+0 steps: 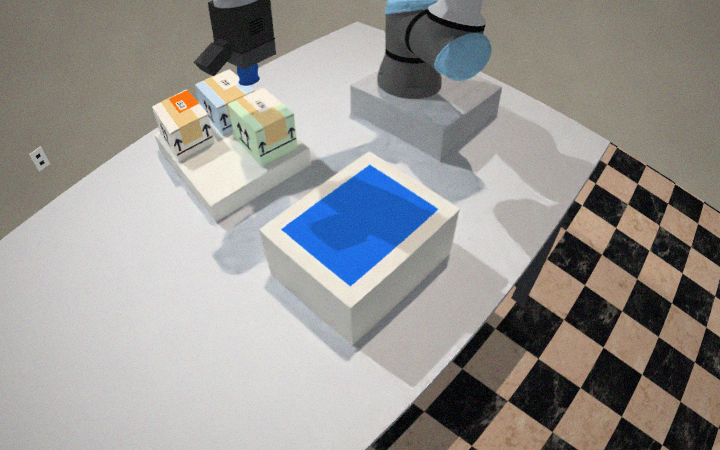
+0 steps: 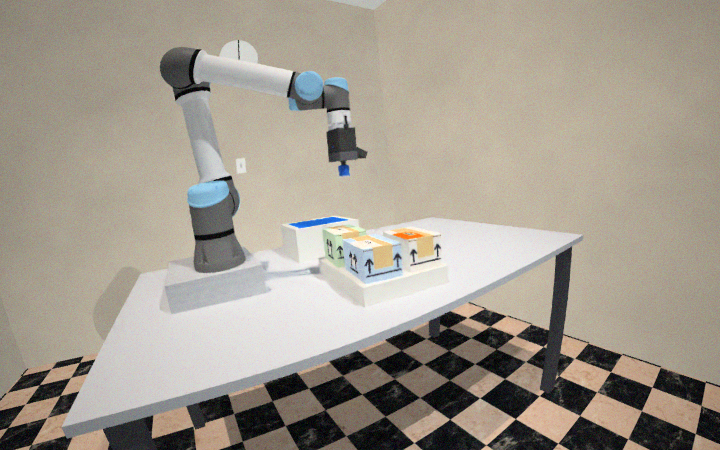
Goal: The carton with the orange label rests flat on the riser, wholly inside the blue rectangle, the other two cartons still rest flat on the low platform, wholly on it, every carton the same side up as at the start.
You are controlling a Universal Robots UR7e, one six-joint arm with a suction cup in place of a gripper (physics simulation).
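Pixels of known places: end effector, tool point: (image 1: pixel 249 80) (image 2: pixel 344 175); arm's base, origin of the base link: (image 1: pixel 409 82) (image 2: pixel 220 264).
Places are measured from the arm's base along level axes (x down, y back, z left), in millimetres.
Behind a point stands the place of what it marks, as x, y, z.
Note:
The white carton with the orange label (image 1: pixel 183 125) @[-47, -479, -214] (image 2: pixel 423 251) @[-11, -440, -346] stands upright on the low platform (image 1: pixel 212 183) @[35, -498, -95] (image 2: pixel 408 286) @[61, -382, -353]. The green carton (image 1: pixel 265 132) @[-43, -379, -51] (image 2: pixel 333 251) @[-5, -299, -138] and the blue carton (image 1: pixel 216 100) @[-45, -380, -232] (image 2: pixel 371 261) @[-16, -299, -332] stand upright on the same platform, their arrows pointing up. The riser (image 1: pixel 313 289) @[1, -537, 249] (image 2: pixel 300 243) @[13, -297, 131] bears the blue rectangle (image 1: pixel 366 212) @[-37, -397, 227] (image 2: pixel 318 222) @[-37, -409, 216], with no carton on it. My suction gripper (image 1: pixel 248 83) (image 2: pixel 344 175) is open and hangs in the air above the cartons, touching none of them.
The arm's grey base block (image 1: pixel 395 119) @[35, -104, 44] (image 2: pixel 215 294) @[55, 33, -94] stands on the table (image 1: pixel 132 318) @[83, -794, 15] (image 2: pixel 212 350) @[83, 70, -340], beside the riser and platform. The riser stands higher than the platform. A gap separates the two. The table's edge runs past the riser, with a chequered floor beyond.

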